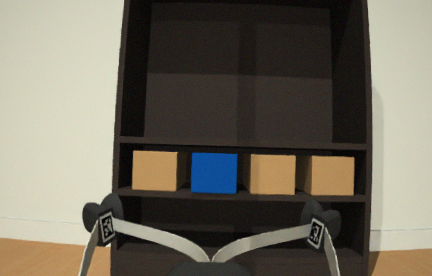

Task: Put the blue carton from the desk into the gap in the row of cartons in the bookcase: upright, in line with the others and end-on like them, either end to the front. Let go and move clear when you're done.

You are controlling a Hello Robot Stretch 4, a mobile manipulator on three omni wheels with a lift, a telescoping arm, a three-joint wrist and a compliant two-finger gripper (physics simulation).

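Observation:
The blue carton [214, 173] stands upright on the bookcase shelf, second from the left in the row, with one end facing front. A tan carton [154, 170] is on its left, and two tan cartons, one [273, 174] next to it and one [332, 175] at the far right, are on its right. Narrow gaps separate the cartons, and their front faces look about in line. My gripper [212, 222] is open and empty, back in front of the bookcase and apart from the cartons. The depth of the carton behind its front face is hidden.
The dark bookcase [367, 110] has a tall compartment above the row and lower compartments beneath it. The shelf board [250, 143] runs close above the cartons. A pale wall [60, 100] stands behind, and wooden floor [35, 257] shows at both lower sides.

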